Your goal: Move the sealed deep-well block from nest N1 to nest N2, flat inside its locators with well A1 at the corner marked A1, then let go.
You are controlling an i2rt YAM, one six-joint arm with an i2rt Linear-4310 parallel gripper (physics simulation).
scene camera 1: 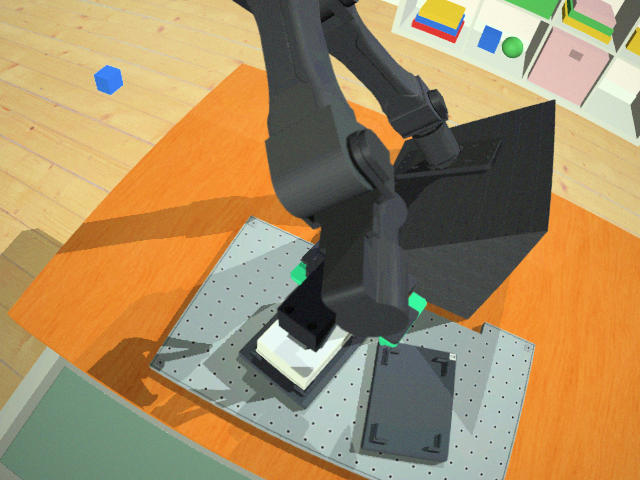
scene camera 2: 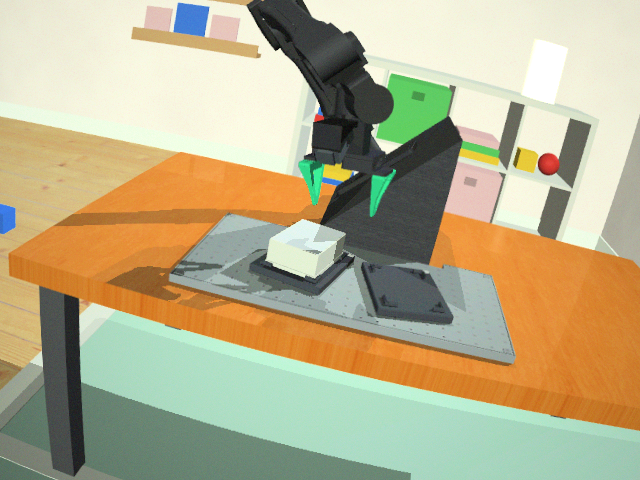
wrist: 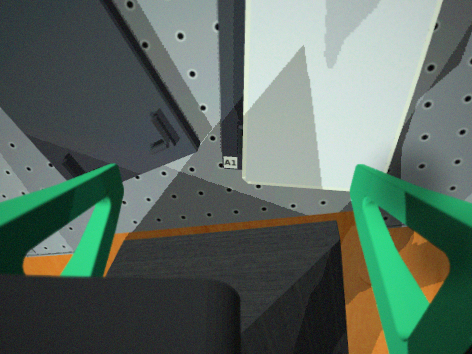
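Where they show: gripper, fingertip midpoint: (scene camera 2: 343, 210) (wrist: 236, 177); arm's base at its link origin: (scene camera 1: 447, 161).
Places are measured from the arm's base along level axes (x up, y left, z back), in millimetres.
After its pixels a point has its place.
Observation:
The white sealed deep-well block (scene camera 1: 284, 356) {z -419, x -47, y -49 mm} (scene camera 2: 305, 248) {z -419, x -47, y -33 mm} (wrist: 360, 100) {z -357, x -47, y -57 mm} sits on the dark nest N1 (scene camera 1: 306, 401) {z -444, x -88, y 4 mm} (scene camera 2: 292, 279) {z -446, x -90, y -37 mm} (wrist: 231, 100) {z -344, x -88, y 15 mm}. A label marked A1 (wrist: 230, 162) {z -296, x -88, y 22 mm} shows at a corner of that nest; no well marking on the block is readable. The dark nest N2 (scene camera 1: 408, 403) {z -372, x -89, y 126 mm} (scene camera 2: 405, 291) {z -377, x -88, y 130 mm} (wrist: 60, 75) {z -372, x -88, y 129 mm} is empty, with raised corner locators and a small white label (scene camera 1: 452, 356) {z -273, x -88, y 154 mm} at one corner. My gripper (scene camera 2: 343, 209) {z -349, x 5, y 0 mm} (wrist: 236, 177) {z -349, x 5, y 0 mm} is open and empty, above and behind the block, its green fingers apart. In scene camera 1, the arm partly hides the block and the fingers.
Both nests stand on a grey perforated plate (scene camera 1: 222, 289) {z -367, x -100, y -191 mm} (scene camera 2: 480, 320) {z -380, x -100, y 260 mm} on the orange table (scene camera 1: 170, 170) {z -226, x -113, y -429 mm} (scene camera 2: 558, 310) {z -218, x -113, y 422 mm}. A black slanted pedestal (scene camera 1: 496, 206) {z -131, x 82, y 96 mm} (scene camera 2: 408, 217) {z -193, x -26, y 98 mm} carries the arm and stands behind the plate, close to the nests.

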